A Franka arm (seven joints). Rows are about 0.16 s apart.
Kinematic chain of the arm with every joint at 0, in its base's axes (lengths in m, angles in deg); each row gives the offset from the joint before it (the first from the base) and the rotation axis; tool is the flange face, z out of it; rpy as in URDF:
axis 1: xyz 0 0 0.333 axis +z
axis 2: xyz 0 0 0 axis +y
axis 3: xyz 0 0 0.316 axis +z
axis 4: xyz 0.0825 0 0 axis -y
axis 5: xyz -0.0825 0 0.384 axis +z
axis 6: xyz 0 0 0 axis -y
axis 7: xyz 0.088 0 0 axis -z
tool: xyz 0 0 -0.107 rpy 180 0 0
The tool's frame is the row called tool.
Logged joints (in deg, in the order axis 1, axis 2, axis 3, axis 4, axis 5, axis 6, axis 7), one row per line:
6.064 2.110 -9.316 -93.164 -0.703 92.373 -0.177
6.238 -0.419 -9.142 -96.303 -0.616 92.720 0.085
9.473 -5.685 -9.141 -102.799 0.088 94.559 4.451
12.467 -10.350 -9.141 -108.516 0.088 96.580 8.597
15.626 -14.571 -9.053 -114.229 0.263 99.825 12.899
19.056 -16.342 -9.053 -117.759 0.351 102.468 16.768
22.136 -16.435 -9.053 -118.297 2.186 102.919 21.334
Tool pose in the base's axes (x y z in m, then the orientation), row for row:
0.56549 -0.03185 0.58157 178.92 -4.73 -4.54
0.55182 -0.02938 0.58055 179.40 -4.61 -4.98
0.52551 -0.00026 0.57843 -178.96 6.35 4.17
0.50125 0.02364 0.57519 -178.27 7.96 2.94
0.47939 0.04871 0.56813 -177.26 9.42 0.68
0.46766 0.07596 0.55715 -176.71 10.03 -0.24
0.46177 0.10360 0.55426 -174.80 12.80 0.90
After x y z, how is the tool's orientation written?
As a rotation vector, in degrees.
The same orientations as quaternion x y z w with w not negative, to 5 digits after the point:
0.99929 -0.02642 -0.02536 0.00838
0.99928 -0.02568 -0.02774 0.00412
-0.99907 0.03545 0.02328 0.00767
-0.99878 0.04460 0.01647 0.01334
-0.99835 0.05305 0.00383 0.02172
-0.99805 0.05665 -0.00136 0.02622
-0.99647 0.07297 0.00513 0.04126

